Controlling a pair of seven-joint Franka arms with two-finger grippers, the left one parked.
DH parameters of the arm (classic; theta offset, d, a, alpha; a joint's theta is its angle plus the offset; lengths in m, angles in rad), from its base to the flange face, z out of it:
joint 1: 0 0.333 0 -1.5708
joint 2: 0 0 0 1.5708
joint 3: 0 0.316 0.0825 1.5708
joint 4: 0 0 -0.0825 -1.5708
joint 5: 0 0.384 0 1.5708
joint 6: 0 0 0.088 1.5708
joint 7: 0 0.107 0 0
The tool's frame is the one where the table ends.
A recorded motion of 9 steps. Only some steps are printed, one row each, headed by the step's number.
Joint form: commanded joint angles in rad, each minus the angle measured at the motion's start. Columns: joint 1, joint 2, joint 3, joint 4, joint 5, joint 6, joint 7.
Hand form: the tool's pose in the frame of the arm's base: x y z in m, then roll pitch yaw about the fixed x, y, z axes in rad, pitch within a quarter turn. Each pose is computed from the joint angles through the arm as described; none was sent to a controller.
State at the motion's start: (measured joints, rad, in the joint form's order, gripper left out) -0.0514 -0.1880 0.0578 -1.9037 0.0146 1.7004 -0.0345
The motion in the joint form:
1: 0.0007 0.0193 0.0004 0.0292 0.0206 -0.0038 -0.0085
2: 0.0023 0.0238 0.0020 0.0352 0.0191 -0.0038 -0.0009
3: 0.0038 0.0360 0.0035 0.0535 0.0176 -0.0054 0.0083
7: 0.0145 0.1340 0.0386 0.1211 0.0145 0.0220 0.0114
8: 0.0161 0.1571 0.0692 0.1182 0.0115 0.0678 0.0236
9: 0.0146 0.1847 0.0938 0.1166 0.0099 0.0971 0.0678
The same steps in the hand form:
1: 0.5069 0.0092 0.5805 -3.1161 0.0084 0.0452
2: 0.5085 0.0107 0.5811 -3.1177 0.0072 0.0410
3: 0.5127 0.0121 0.5835 -3.1188 0.0029 0.0352
7: 0.5437 0.0362 0.5665 -3.1179 0.0059 0.0780
8: 0.5522 0.0539 0.5564 -3.1200 -0.0135 0.0975
9: 0.5597 0.0667 0.5429 -3.1177 -0.0128 0.0760

